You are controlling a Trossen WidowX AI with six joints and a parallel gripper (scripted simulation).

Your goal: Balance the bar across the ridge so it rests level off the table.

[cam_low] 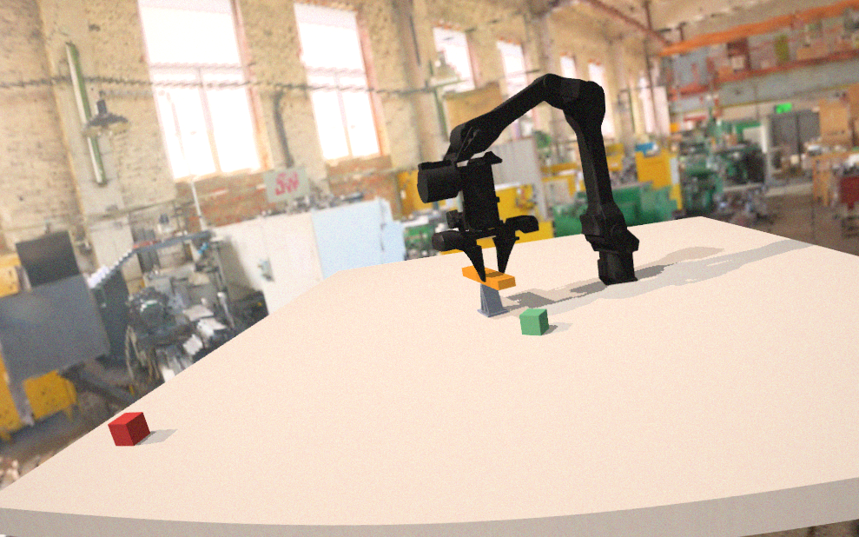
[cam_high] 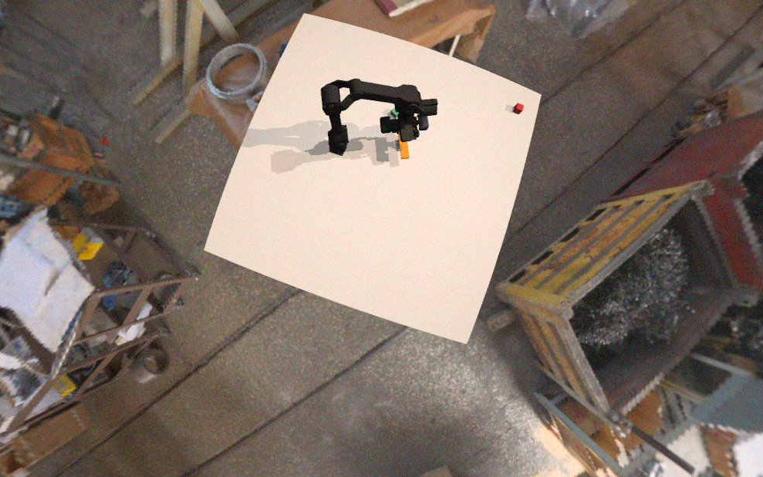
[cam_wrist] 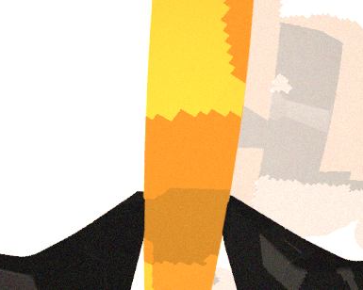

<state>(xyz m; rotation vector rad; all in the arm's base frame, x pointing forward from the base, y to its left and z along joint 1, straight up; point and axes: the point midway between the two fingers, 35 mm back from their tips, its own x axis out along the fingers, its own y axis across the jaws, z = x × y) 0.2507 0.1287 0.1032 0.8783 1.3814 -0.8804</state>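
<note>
The orange bar lies 3 cm to the right of my gripper tip and 1 cm ahead of it. Round my gripper tip: green cube 11 cm to the left, 6 cm behind, 5 cm below; red cube 49 cm ahead, 37 cm to the left, 5 cm below.
</note>
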